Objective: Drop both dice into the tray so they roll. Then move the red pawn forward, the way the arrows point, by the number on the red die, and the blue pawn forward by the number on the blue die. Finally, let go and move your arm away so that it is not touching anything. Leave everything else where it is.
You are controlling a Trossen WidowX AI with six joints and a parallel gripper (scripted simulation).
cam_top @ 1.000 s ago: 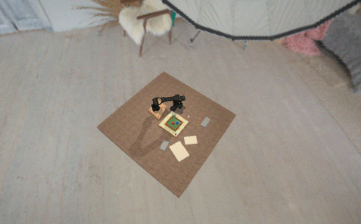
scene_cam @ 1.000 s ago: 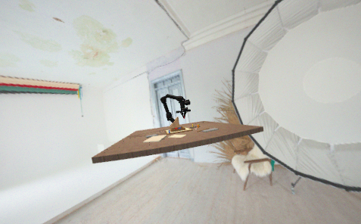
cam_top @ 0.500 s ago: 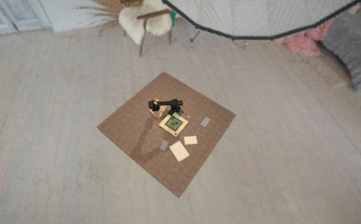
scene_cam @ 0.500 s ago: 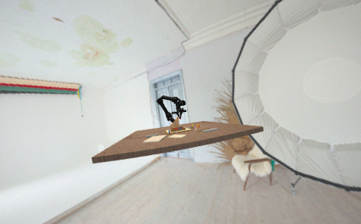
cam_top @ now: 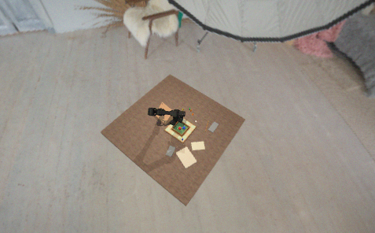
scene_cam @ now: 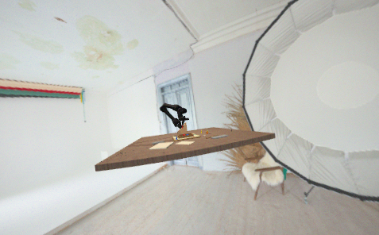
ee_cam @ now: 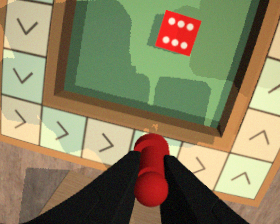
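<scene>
The blue pawn is 18 cm ahead of my gripper tip, 7 cm to the right of it and 9 cm below it. The rest, counted from my gripper tip: red die 5 cm ahead, 1 cm to the left, 9 cm below.
</scene>
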